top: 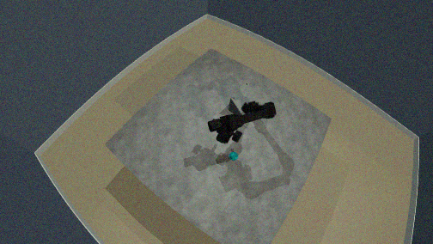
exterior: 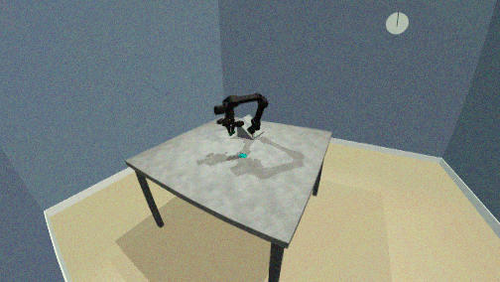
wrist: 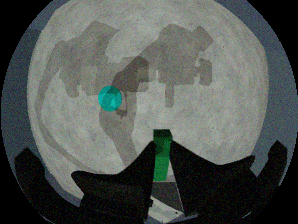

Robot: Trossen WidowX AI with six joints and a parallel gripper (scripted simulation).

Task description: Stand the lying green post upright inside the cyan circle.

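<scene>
The cyan circle is 20 mm ahead of my gripper tip, 100 mm to the left of it and 140 mm below it. Also, from my gripper tip: green post: 20 mm behind.
</scene>
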